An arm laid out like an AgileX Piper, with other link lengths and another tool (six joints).
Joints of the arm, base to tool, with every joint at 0 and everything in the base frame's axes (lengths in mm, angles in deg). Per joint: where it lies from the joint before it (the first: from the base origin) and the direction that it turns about. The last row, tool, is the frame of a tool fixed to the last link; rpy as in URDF.
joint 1: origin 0 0 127.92 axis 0 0 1
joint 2: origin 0 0 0 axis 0 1 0
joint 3: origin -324.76 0 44.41 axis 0 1 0
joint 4: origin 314.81 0 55.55 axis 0.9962 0 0.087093
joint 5: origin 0 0 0 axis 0 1 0
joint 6: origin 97 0 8.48 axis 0.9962 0 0.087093
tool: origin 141.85 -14 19.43 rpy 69.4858 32.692 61.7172
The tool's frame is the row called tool.
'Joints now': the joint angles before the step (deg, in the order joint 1, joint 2, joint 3, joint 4, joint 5, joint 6). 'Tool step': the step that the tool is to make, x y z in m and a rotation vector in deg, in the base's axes. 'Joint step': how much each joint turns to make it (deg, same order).
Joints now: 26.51, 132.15, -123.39, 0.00, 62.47, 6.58
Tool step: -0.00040, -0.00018, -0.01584, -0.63, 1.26, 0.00
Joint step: 0.00, 1.34, 0.00, 0.00, 0.07, 0.00
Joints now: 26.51, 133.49, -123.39, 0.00, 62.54, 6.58
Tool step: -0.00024, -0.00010, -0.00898, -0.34, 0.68, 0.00
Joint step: 0.00, 0.76, 0.01, 0.00, -0.01, 0.00
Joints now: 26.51, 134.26, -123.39, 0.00, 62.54, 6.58
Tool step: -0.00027, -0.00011, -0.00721, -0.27, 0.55, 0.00
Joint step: 0.00, 0.62, 0.00, 0.00, 0.00, 0.00
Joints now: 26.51, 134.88, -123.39, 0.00, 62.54, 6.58
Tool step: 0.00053, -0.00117, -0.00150, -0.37, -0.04, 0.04
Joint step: 0.00, 0.13, 0.01, -0.35, -0.01, 0.00
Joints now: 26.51, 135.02, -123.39, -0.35, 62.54, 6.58
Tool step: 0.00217, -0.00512, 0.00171, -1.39, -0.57, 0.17
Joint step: 0.00, 0.00, -0.25, -1.50, 0.36, -0.01
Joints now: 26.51, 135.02, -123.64, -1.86, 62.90, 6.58
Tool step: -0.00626, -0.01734, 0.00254, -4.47, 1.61, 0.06
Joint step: 0.00, 0.00, -1.06, -3.27, 4.51, 0.00
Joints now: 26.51, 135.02, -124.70, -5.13, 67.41, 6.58
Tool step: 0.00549, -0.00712, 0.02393, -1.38, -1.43, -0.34
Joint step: -0.10, -0.01, -3.90, -1.86, 3.25, 0.01
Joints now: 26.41, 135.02, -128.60, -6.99, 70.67, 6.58
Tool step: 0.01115, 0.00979, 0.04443, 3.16, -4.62, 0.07
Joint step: 0.07, -0.96, -4.81, 0.77, 0.22, 0.00
